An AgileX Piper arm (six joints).
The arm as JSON. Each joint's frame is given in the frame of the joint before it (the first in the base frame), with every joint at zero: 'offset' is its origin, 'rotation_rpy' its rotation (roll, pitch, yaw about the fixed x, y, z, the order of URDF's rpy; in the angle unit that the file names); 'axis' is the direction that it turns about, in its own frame. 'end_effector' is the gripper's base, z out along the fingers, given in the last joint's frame.
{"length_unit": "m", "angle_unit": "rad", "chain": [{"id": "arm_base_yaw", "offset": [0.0, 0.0, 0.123], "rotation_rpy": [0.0, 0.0, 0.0], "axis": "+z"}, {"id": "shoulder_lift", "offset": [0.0, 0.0, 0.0], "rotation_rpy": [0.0, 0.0, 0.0], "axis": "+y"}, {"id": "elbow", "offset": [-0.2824, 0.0, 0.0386], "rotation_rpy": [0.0, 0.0, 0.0], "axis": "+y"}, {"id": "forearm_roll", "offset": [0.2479, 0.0, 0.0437], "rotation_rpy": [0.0, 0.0, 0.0], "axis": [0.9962, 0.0, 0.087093]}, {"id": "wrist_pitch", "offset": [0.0, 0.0, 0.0], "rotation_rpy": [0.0, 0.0, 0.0], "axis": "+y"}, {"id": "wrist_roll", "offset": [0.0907, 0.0, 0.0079], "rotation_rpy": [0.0, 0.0, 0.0], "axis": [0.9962, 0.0, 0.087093]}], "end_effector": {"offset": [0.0, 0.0, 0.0], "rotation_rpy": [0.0, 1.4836, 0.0]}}
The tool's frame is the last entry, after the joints.
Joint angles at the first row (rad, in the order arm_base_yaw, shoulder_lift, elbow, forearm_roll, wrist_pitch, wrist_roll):
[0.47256 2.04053 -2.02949 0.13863 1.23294 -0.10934]
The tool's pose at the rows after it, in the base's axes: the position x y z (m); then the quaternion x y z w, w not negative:
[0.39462 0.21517 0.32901 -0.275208 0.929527 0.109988 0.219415]
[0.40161 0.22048 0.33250 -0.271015 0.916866 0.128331 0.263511]
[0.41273 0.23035 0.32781 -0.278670 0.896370 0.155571 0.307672]
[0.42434 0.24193 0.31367 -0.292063 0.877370 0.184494 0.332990]
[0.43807 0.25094 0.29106 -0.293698 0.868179 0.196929 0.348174]
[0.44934 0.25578 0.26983 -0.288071 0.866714 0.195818 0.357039]
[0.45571 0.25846 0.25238 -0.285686 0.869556 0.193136 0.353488]
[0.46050 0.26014 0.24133 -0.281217 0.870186 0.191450 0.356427]
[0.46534 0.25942 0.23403 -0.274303 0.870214 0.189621 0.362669]
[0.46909 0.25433 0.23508 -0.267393 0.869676 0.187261 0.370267]
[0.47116 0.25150 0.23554 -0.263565 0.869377 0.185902 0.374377]
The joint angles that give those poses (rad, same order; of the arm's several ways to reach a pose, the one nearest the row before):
[0.47255 2.03609 -2.06577 0.14093 1.21146 -0.12071]
[0.47256 2.04021 -2.06781 0.16624 1.11294 -0.13189]
[0.47255 2.06613 -2.06781 0.22860 0.98985 -0.18947]
[0.47256 2.11087 -2.06780 0.31974 0.89151 -0.27770]
[0.47255 2.16920 -2.06788 0.37528 0.80437 -0.33488]
[0.47255 2.21898 -2.06785 0.38895 0.73769 -0.35298]
[0.47256 2.25576 -2.06782 0.39249 0.71001 -0.35966]
[0.47256 2.28024 -2.06787 0.39502 0.67954 -0.36181]
[0.46858 2.29734 -2.06779 0.39711 0.64945 -0.36184]
[0.45763 2.29695 -2.06786 0.39708 0.63545 -0.36181]
[0.45157 2.29695 -2.06784 0.39710 0.62762 -0.36182]

